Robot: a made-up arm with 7 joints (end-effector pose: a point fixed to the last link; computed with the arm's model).
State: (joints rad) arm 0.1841 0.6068 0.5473 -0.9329 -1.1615 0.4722 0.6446
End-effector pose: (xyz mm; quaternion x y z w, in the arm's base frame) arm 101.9 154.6 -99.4 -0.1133 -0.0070 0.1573 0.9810
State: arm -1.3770 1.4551 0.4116 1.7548 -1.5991 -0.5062 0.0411
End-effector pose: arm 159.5 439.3 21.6 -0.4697 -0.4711 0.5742 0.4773
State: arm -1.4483 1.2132 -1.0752 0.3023 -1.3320 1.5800 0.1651
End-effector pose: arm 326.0 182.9 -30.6 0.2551 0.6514 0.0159 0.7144
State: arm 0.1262 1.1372 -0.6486 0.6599 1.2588 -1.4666 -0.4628
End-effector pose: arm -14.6 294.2 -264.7 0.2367 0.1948 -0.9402 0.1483
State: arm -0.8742 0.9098 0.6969 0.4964 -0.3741 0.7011 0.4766
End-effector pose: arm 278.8 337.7 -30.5 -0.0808 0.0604 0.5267 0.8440
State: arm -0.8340 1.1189 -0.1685 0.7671 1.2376 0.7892 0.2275
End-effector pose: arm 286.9 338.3 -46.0 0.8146 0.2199 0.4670 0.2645
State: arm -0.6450 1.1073 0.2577 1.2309 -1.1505 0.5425 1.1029
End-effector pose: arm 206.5 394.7 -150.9 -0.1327 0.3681 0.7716 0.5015
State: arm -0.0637 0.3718 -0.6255 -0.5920 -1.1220 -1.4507 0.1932
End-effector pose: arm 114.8 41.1 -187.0 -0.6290 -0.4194 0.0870 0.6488
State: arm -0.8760 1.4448 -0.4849 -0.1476 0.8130 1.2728 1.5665
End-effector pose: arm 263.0 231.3 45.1 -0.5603 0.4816 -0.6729 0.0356
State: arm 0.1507 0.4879 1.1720 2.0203 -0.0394 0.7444 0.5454
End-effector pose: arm -192.9 138.6 -347.7 -0.2202 0.8787 0.4234 0.0065
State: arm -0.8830 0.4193 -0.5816 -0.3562 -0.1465 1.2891 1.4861
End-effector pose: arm 287.0 -29.1 -129.6 0.3936 -0.0860 0.4359 0.8047
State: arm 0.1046 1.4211 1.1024 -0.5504 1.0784 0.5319 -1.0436
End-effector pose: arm 116.8 225.6 135.1 0.7892 0.1968 0.3440 0.4692
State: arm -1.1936 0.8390 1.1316 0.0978 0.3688 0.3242 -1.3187
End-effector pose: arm 196.0 337.1 76.0 0.2449 -0.2226 0.0003 0.9437
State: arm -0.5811 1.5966 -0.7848 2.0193 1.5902 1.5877 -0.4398
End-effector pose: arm 34.6 406.3 86.7 -0.3794 -0.4861 -0.4821 0.6224
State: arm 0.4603 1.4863 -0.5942 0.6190 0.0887 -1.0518 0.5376
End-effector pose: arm -2.6 359.0 -171.5 0.5091 0.2044 -0.3203 0.7723
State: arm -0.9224 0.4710 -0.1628 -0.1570 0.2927 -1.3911 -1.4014
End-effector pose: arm 264.4 26.0 -45.1 0.7120 -0.5097 -0.4691 0.1150
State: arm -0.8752 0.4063 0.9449 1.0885 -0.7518 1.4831 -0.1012
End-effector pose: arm 297.1 167.6 -263.8 -0.6396 0.5052 -0.1047 0.5698
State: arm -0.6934 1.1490 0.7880 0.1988 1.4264 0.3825 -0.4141
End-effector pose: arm 179.2 345.7 89.5 0.6435 0.2074 0.5607 0.4779
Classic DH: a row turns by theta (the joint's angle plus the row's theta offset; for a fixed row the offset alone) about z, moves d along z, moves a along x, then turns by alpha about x. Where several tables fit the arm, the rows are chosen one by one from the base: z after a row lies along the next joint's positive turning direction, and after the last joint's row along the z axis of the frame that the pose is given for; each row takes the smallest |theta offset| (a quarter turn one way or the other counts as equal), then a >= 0, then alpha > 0; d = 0 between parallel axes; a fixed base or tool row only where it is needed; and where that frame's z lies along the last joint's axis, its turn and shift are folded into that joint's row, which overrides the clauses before.
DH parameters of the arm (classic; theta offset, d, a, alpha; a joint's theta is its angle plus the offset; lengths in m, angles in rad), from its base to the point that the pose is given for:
base (fixed): -0.071 0 0 -1.3004
joint 1: -1.3111 0.0245 -0.009 -1.5708
joint 2: 1.2915 0.0007 -0.009 1.5708
joint 3: 1.5708 -0.2514 0.0217 -1.5708
joint 4: 1.5708 0.002 0.0118 1.5708
joint 5: 0 0.1526 -0.0002 -1.5708
joint 6: -1.5708 0 0.0475 1.5708
joint 7: 0 -0.0002 0 0

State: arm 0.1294 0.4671 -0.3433 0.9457 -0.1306 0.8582 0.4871
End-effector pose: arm -71.8 199.3 -396.4 0.4143 0.8061 0.1522 0.3943
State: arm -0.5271 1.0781 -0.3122 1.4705 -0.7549 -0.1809 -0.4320
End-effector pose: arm 149.8 408.2 -193.5 0.1541 0.3550 0.2184 0.8958
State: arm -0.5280 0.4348 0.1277 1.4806 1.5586 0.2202 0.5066
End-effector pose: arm 160.9 217.7 -379.9 0.8071 0.3465 -0.0851 0.4704
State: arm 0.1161 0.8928 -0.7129 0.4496 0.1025 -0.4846 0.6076
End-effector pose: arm 29.7 207.6 -335.2 0.4318 0.1619 -0.1523 0.8742
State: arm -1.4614 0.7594 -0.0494 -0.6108 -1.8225 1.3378 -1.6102
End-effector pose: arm 214.5 21.3 96.3 -0.1122 -0.1625 0.9803 0.0040
